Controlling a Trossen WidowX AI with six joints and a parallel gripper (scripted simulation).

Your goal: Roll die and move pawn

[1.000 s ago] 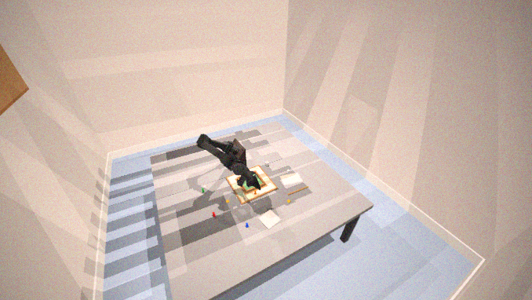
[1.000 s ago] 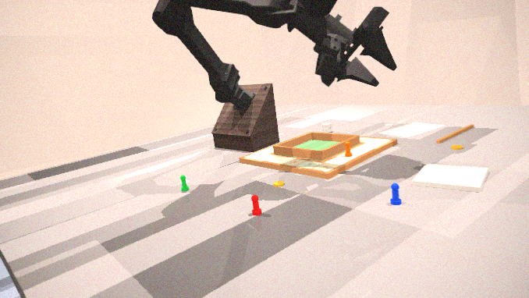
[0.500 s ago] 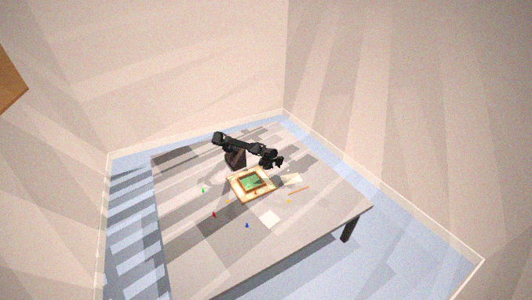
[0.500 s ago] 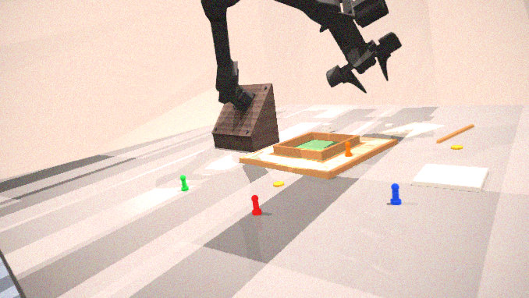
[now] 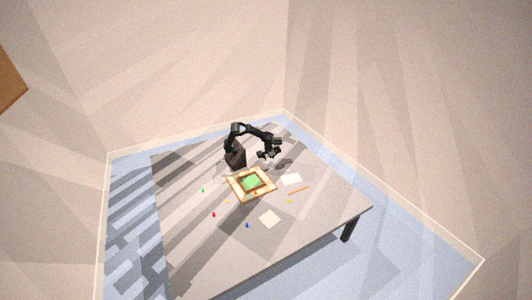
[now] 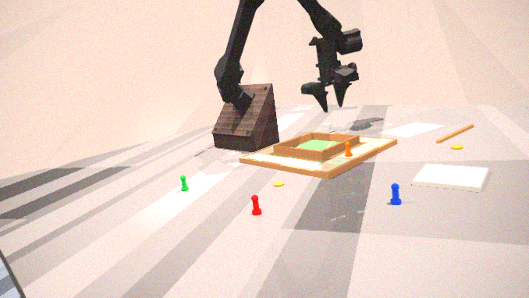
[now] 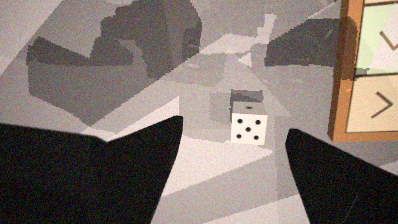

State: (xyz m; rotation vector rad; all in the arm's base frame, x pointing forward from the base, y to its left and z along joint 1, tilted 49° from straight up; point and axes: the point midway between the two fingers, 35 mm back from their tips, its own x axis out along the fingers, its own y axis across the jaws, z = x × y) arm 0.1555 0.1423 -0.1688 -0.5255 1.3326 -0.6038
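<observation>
My gripper tip is 60 mm above the white die, 20 mm past it and 10 mm to the left of it. From my gripper tip the other things lie so: wooden stick (330 mm ahead, 80 mm to the left, 70 mm below); then green tray floor (210 mm to the right, 120 mm ahead, 60 mm below); then orange pawn (230 mm ahead, 220 mm to the right, 40 mm below).
</observation>
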